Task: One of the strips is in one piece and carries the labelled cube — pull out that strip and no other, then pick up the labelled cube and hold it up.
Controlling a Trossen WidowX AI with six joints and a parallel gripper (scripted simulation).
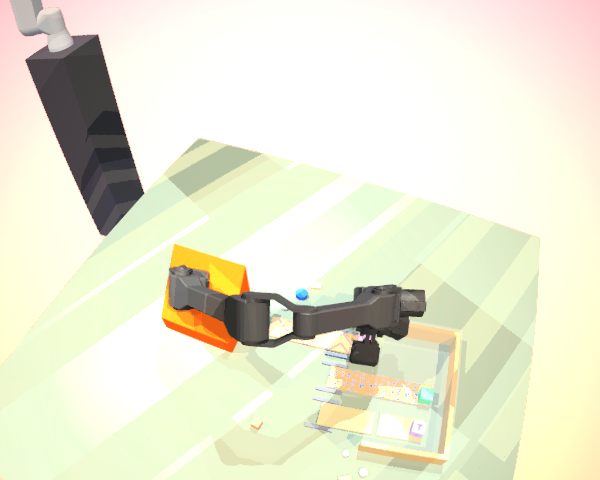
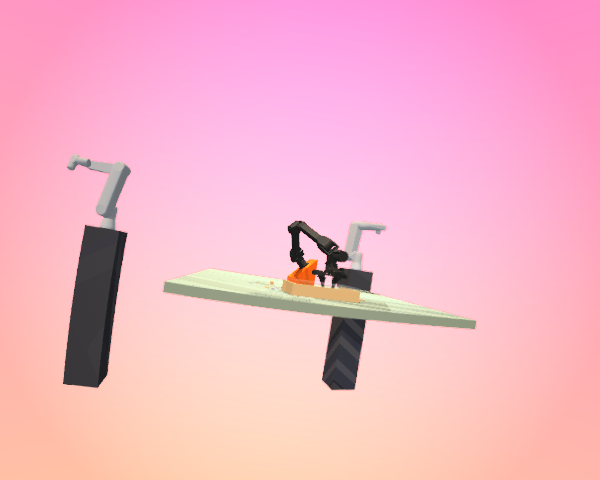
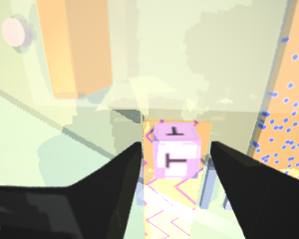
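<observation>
The zigzag strip lies 11 cm behind my gripper tip and 2 cm below it. The rest, counted from my gripper tip: speckled strip: 10 cm to the right, 6 cm ahead, 2 cm below; tan cube: 26 cm to the right, 19 cm behind, 1 cm below; blue disc: 18 cm behind, 11 cm to the left, 2 cm below.
</observation>
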